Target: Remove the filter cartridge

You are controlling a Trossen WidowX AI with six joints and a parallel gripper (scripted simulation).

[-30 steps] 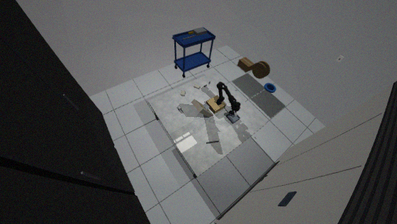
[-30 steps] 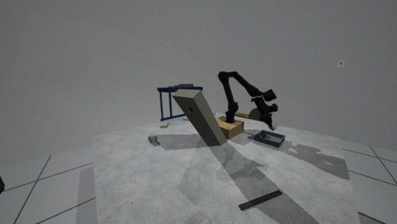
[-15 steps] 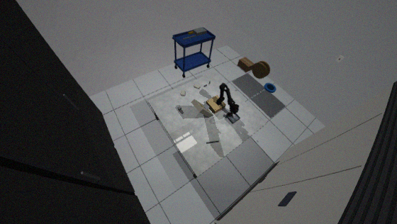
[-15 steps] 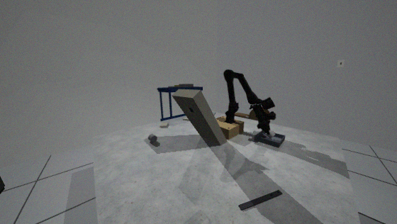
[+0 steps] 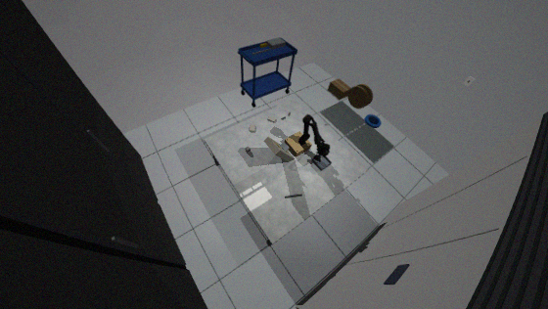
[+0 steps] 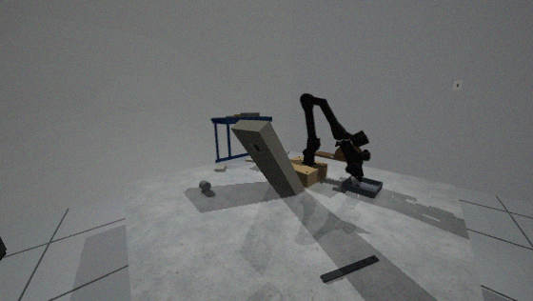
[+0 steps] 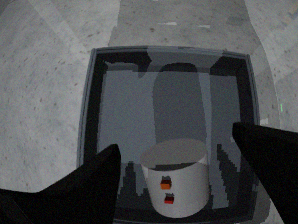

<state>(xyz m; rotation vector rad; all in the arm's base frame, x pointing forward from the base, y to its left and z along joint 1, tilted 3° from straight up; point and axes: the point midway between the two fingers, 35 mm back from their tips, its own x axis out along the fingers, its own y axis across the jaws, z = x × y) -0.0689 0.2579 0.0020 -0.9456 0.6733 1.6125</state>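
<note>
Right now my gripper tip is 2 cm to the left of the round filter cartridge and 1 cm above it. The rest, counted from my gripper tip: service panel (39 cm ahead, 26 cm to the right, 13 cm above); then tray (4 cm below).
</note>
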